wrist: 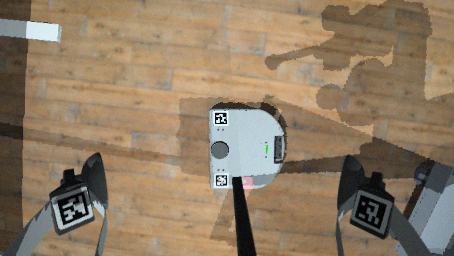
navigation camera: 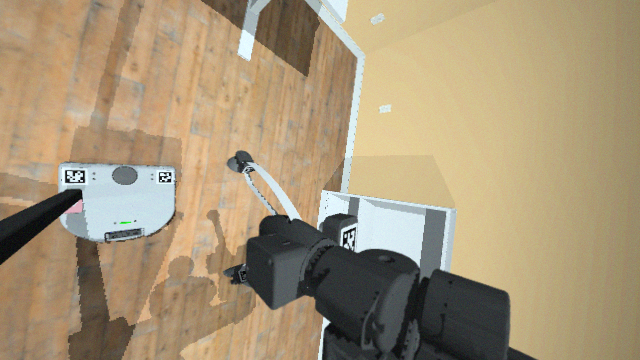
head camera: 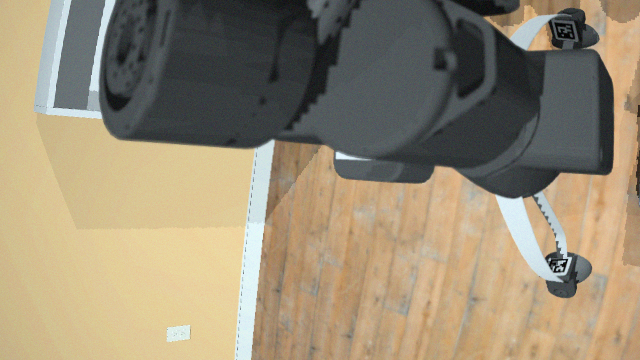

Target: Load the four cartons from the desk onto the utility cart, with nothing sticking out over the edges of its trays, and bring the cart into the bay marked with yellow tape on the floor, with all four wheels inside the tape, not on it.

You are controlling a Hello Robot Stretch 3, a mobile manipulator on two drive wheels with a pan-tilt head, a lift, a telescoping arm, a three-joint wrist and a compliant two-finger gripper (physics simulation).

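Seen in the pictures: gripper, between the fingertips: [navigation camera: 234, 215]; robot's base, origin of its link: [navigation camera: 125, 174].
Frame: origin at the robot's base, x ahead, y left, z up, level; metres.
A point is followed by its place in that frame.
Note:
My gripper [head camera: 566, 151] {z 0.922, x -0.022, y -0.138 m} [navigation camera: 239, 217] {z 0.922, x -0.022, y -0.138 m} [wrist: 223, 174] {z 0.922, x -0.022, y -0.138 m} is open and empty, its two fingers spread wide above the wooden floor. In the wrist view, part of the grey utility cart [wrist: 442, 215] with a caster shows at the lower right, beyond the right finger; its trays cannot be made out fully. The white foot of the desk's leg shows in the navigation view [navigation camera: 245, 46] at the top and in the wrist view [wrist: 44, 31] at the upper left. A corner of the white desk [navigation camera: 339, 7] {z 0.720, x 0.755, y -0.624 m} shows at the top of the navigation view. The cartons and the yellow tape do not show.
A white open shelf unit [head camera: 47, 75] {z 1.060, x -0.238, y -1.406 m} [navigation camera: 451, 230] {z 1.060, x -0.276, y -1.454 m} stands against the yellow wall [head camera: 150, 280] {z 0.538, x 0.452, y -1.742 m} [navigation camera: 525, 125] {z 1.371, x 0.418, y -1.738 m}, close to my arm and wrist. My own base [navigation camera: 125, 202] {z 0.160, x -0.106, y -0.001 m} [wrist: 255, 130] is on the floor, with the dark mast rising from it. A white baseboard [head camera: 248, 280] {z 0.056, x 0.485, y -1.732 m} [navigation camera: 355, 110] {z 0.062, x 0.748, y -1.766 m} runs along the wall.

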